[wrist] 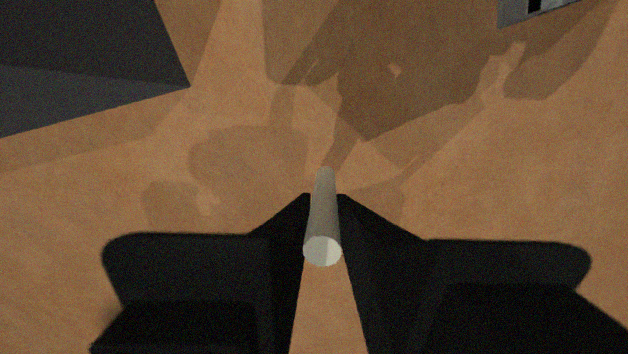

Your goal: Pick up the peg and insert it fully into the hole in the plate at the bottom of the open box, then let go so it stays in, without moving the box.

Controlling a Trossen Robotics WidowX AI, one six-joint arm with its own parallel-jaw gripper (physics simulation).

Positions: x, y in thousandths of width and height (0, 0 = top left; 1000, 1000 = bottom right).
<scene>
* my gripper: 514, 566
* cream peg: 514, 694
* blue-grey box: 106, 188
</scene>
